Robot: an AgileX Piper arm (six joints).
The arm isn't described. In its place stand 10 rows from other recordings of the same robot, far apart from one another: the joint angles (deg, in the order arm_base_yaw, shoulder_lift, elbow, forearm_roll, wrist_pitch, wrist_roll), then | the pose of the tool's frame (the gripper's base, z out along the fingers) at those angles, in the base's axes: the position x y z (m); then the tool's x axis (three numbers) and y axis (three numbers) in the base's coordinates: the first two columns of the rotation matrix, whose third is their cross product.
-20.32 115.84 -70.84 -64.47 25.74 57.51 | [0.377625, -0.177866, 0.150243, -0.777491, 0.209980, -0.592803, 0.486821, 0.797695, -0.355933]
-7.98 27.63 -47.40 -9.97 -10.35 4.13 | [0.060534, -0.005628, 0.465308, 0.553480, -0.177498, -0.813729, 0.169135, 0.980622, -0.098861]
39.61 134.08 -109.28 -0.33 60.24 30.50 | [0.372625, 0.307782, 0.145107, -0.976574, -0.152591, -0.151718, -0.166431, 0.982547, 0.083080]
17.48 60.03 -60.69 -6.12 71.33 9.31 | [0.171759, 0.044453, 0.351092, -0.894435, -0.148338, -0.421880, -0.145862, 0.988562, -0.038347]
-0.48 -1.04 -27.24 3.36 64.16 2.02 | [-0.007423, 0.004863, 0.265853, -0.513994, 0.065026, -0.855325, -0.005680, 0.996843, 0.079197]
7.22 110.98 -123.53 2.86 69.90 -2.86 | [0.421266, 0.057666, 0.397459, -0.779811, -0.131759, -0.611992, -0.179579, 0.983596, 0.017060]
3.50 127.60 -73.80 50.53 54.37 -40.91 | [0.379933, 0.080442, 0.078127, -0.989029, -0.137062, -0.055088, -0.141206, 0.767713, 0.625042]
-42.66 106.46 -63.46 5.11 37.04 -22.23 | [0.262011, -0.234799, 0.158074, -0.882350, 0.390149, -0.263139, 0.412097, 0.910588, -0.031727]
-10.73 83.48 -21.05 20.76 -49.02 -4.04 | [0.237226, -0.069737, 0.192754, -0.098006, 0.187519, -0.977359, 0.461835, 0.878502, 0.122240]
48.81 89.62 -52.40 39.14 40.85 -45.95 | [0.165480, 0.246144, 0.214785, -0.386243, -0.783737, -0.486388, -0.919930, 0.288760, 0.265229]
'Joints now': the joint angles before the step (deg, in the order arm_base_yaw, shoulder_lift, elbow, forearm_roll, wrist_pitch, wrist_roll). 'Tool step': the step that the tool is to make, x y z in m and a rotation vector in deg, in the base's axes. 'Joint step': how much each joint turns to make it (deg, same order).
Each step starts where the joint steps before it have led.
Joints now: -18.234, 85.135, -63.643, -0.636, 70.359, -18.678
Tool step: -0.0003, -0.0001, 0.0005, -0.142, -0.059, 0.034
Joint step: -0.002, -0.102, -0.006, -0.121, 0.007, -0.001
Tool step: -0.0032, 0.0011, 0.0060, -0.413, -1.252, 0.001
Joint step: 0.010, -1.315, 0.015, -0.001, -0.018, 0.009
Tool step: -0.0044, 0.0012, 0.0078, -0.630, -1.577, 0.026
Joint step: -0.017, -1.697, -0.020, -0.106, 0.022, -0.017
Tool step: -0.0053, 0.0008, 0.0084, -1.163, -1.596, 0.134
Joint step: 0.006, -1.873, -0.007, -0.620, 0.001, 0.006
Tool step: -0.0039, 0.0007, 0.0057, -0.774, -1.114, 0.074
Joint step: 0.008, -1.317, 0.018, -0.395, -0.001, 0.008
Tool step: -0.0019, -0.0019, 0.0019, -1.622, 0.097, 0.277
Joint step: -0.004, -0.410, -0.003, -1.594, -0.003, -0.004
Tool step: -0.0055, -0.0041, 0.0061, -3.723, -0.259, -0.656
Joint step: -0.013, -1.301, -0.002, -3.733, 0.002, 1.261
